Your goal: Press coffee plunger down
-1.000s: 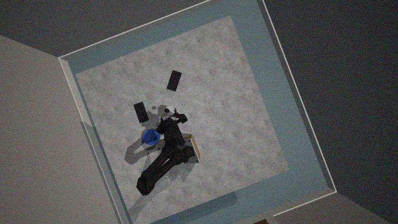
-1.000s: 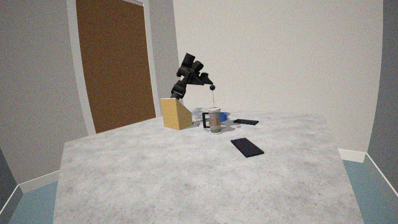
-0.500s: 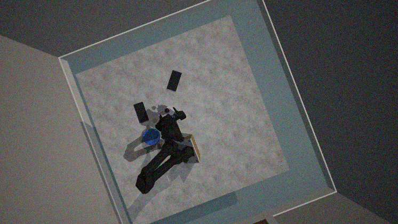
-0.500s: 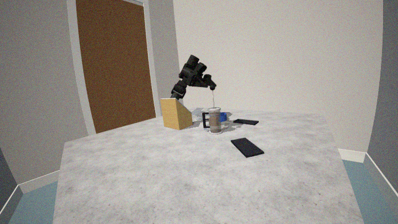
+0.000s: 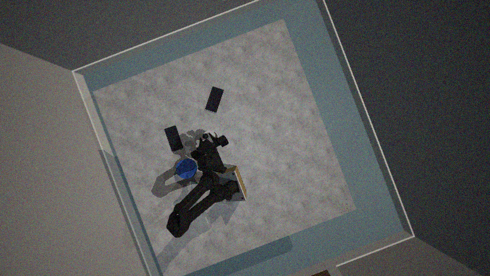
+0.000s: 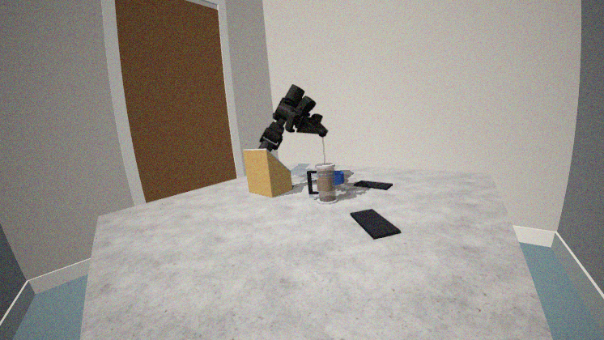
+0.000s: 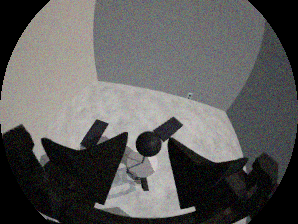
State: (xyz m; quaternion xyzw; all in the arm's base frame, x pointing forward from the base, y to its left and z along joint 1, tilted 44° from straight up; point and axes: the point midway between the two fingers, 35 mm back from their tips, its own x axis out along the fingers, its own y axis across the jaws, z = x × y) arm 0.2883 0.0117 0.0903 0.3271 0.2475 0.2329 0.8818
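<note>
My gripper tip is 20 mm past the coffee press, 10 mm to the left of it and 120 mm above it.
</note>
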